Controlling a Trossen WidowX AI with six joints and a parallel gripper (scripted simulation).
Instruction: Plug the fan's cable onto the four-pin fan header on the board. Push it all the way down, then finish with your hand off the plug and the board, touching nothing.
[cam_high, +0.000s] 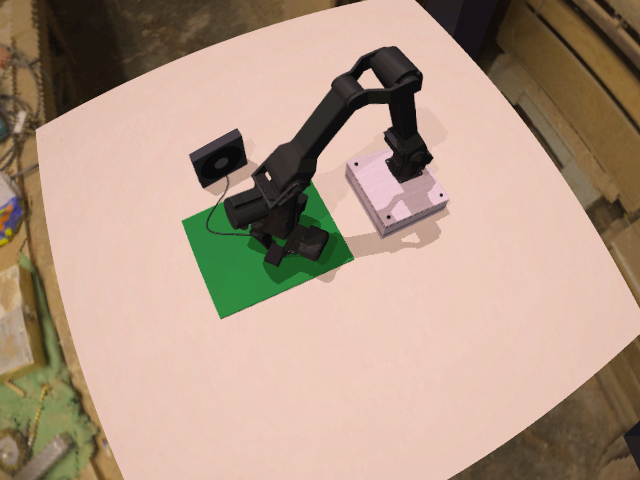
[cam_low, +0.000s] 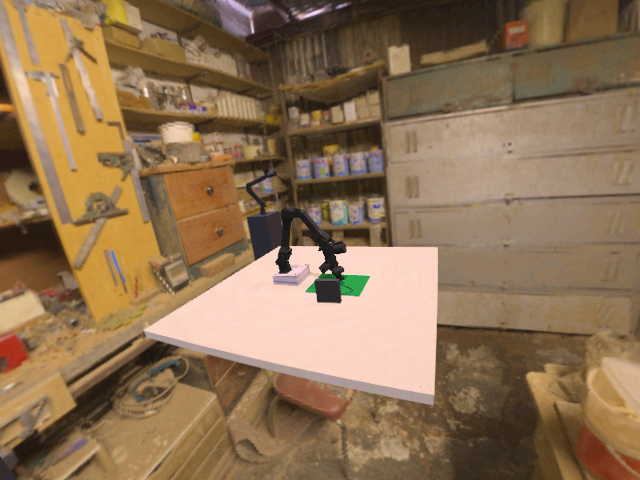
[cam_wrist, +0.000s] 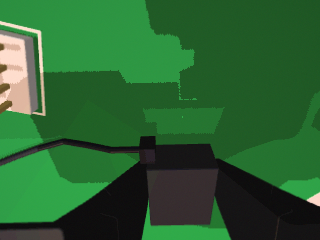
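My gripper tip is now 1 cm short of the green board, 4 cm to the left of it and 2 cm above it. From my gripper tip the other things lie so: dark plug (1 cm ahead, 1 cm to the left); then black fan (3 cm ahead, 23 cm to the right, 5 cm above); then white four-pin header (1 cm ahead, 8 cm to the right, 1 cm below).
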